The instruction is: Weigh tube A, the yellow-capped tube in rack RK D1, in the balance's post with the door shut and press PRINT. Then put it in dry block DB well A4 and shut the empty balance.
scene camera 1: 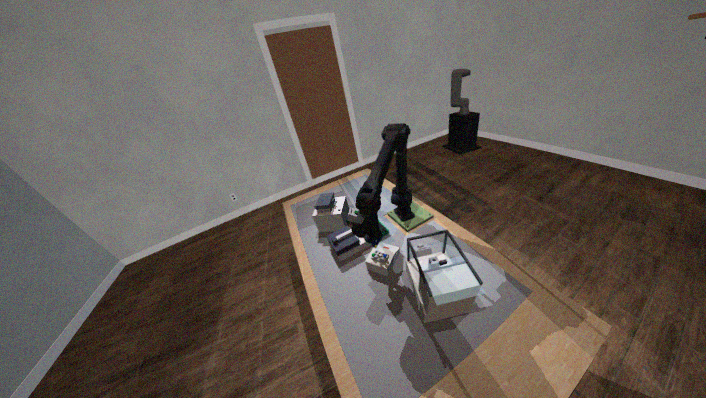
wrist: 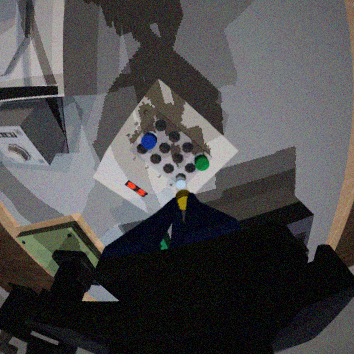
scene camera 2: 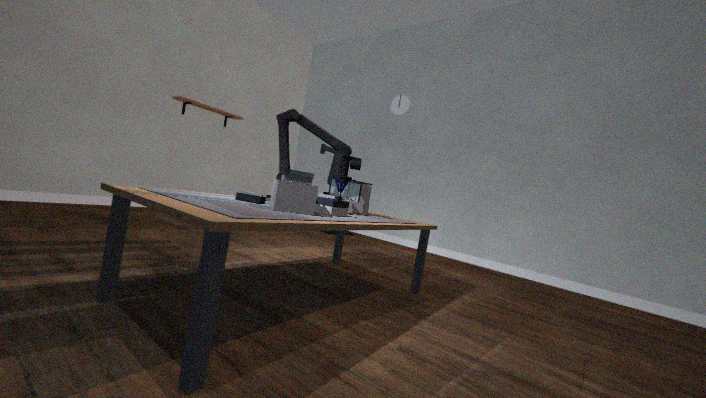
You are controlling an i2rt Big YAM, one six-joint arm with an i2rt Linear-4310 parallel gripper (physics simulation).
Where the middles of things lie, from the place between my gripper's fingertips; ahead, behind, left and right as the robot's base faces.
I see my gripper 17 cm past the glass-box balance (scene camera 1: 445, 284), 24 cm to the right of it and 1 cm above it.
